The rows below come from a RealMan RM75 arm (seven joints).
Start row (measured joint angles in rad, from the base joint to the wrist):
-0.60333, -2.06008, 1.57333, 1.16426, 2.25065, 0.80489, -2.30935
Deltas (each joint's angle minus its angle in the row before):
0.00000, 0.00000, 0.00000, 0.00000, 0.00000, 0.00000, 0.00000
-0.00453, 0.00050, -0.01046, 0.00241, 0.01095, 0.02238, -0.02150
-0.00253, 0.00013, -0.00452, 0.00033, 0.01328, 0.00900, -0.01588
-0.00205, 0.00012, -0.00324, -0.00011, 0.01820, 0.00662, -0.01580
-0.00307, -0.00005, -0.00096, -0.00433, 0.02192, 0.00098, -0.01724
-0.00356, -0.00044, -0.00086, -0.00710, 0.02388, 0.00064, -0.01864
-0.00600, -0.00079, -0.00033, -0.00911, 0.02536, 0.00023, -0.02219
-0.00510, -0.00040, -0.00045, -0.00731, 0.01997, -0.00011, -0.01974
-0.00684, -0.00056, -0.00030, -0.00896, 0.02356, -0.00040, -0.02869
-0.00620, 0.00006, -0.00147, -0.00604, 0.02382, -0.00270, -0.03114
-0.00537, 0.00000, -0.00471, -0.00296, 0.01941, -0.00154, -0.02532
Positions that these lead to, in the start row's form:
-0.60333, -2.06008, 1.57333, 1.16426, 2.25065, 0.80489, -2.30935
-0.60786, -2.05958, 1.56287, 1.16667, 2.26160, 0.82727, -2.33085
-0.61039, -2.05945, 1.55835, 1.16700, 2.27488, 0.83627, -2.34673
-0.61244, -2.05933, 1.55511, 1.16689, 2.29308, 0.84289, -2.36253
-0.61551, -2.05938, 1.55415, 1.16256, 2.31500, 0.84387, -2.37977
-0.61907, -2.05982, 1.55329, 1.15546, 2.33888, 0.84451, -2.39841
-0.62507, -2.06061, 1.55296, 1.14635, 2.36424, 0.84474, -2.42060
-0.63017, -2.06101, 1.55251, 1.13904, 2.38421, 0.84463, -2.44034
-0.63701, -2.06157, 1.55221, 1.13008, 2.40777, 0.84423, -2.46903
-0.64321, -2.06151, 1.55074, 1.12404, 2.43159, 0.84153, -2.50017
-0.64858, -2.06151, 1.54603, 1.12108, 2.45100, 0.83999, -2.52549

